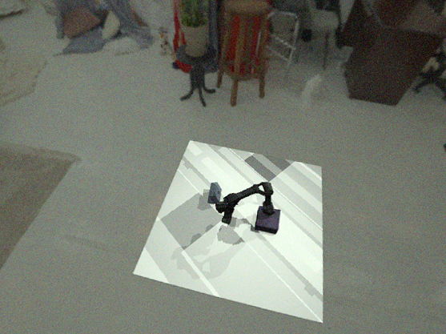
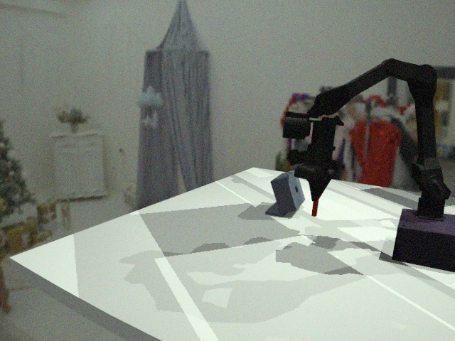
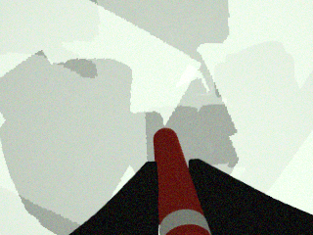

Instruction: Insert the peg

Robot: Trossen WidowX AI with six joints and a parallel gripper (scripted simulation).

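My gripper tip is 14 cm short of the sloped panel, 21 cm to the left of it and 5 cm above it. Round my gripper tip: red peg 2 cm above.
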